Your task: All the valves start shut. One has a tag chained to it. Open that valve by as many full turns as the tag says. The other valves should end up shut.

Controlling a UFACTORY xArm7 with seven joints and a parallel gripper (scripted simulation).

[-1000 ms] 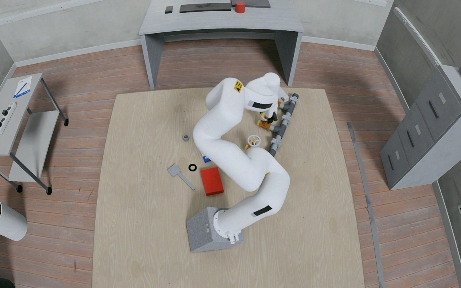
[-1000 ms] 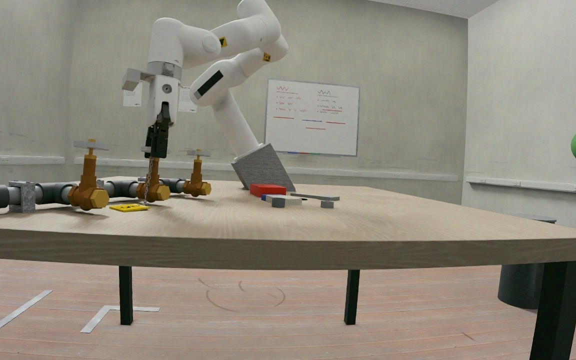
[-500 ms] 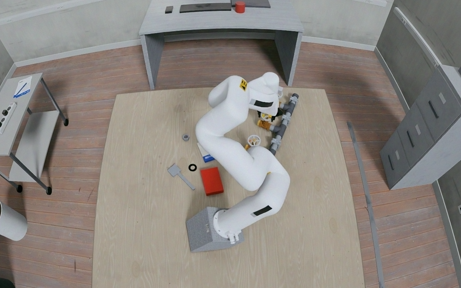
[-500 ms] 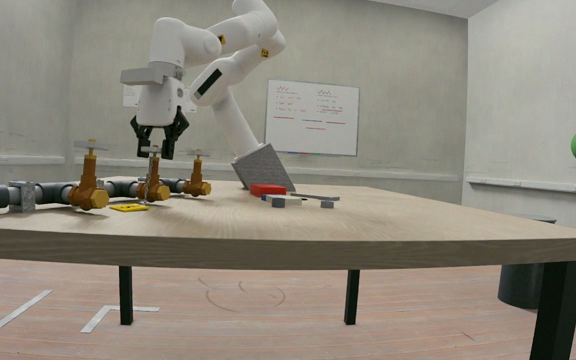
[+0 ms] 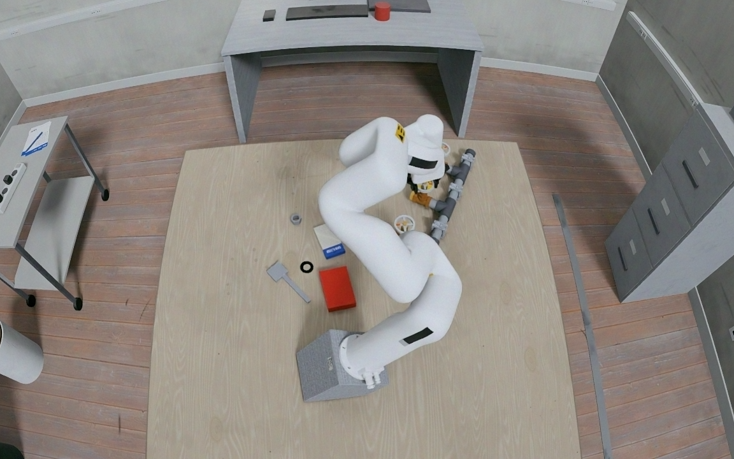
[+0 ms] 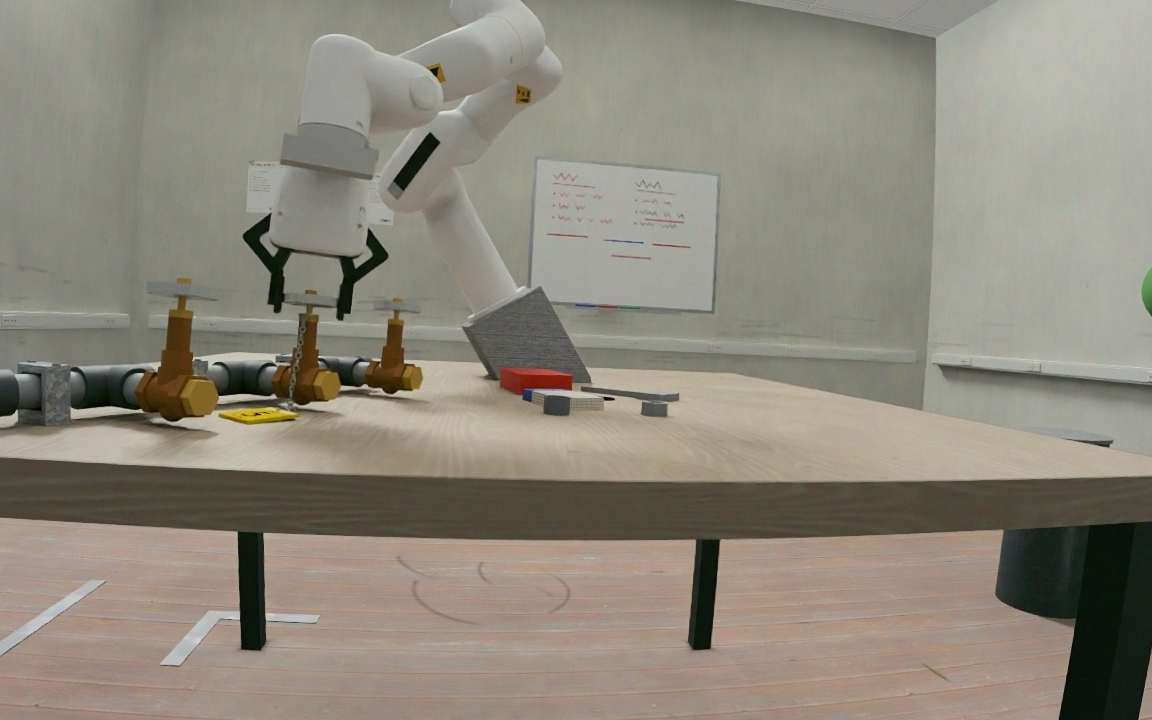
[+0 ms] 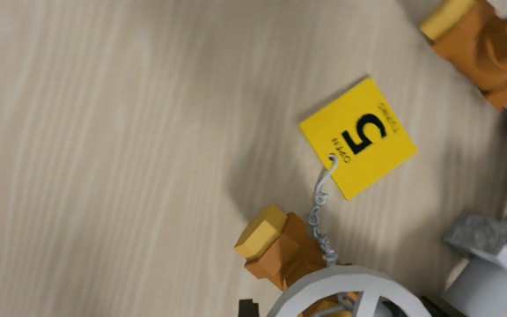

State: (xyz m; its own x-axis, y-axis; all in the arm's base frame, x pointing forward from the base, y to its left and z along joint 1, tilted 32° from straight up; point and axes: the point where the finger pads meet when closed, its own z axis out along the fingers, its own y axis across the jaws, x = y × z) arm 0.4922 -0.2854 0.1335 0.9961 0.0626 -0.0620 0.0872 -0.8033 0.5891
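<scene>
Right now my hand is 11 cm above the yellow tag, 8 cm short of it and 3 cm to the left of it. From my hand the other things lie so: blue-and-white box (31 cm to the left, 11 cm below, 7 cm behind); red block (32 cm to the left, 24 cm behind, 10 cm below); grey nut (40 cm to the left, 11 cm below, 3 cm ahead).
</scene>
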